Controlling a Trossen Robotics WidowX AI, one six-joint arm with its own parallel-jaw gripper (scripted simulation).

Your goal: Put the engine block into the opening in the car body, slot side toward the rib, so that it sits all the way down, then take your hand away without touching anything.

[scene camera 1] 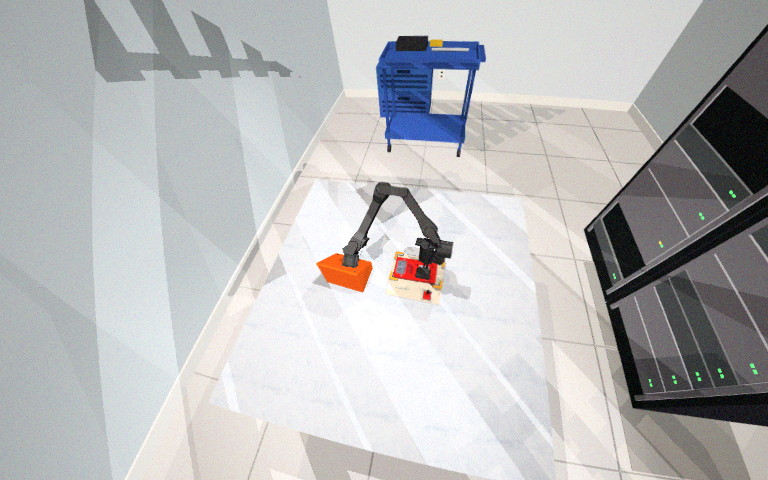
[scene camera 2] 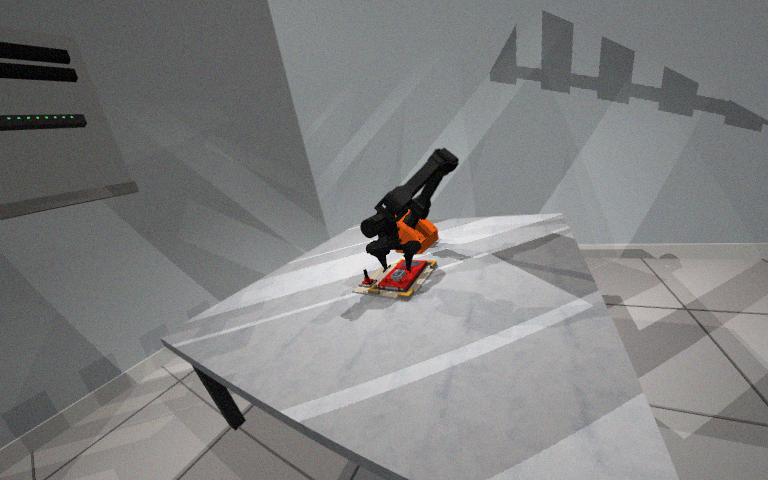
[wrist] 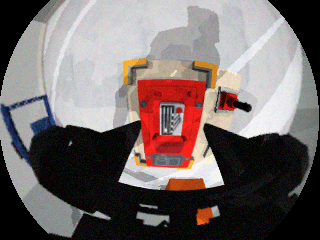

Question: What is my gripper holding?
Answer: Nothing.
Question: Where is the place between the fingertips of my gripper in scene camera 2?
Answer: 396, 269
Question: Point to a grey engine block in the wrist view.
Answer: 171, 115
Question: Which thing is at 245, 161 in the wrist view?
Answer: My gripper.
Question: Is my gripper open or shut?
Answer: Open.
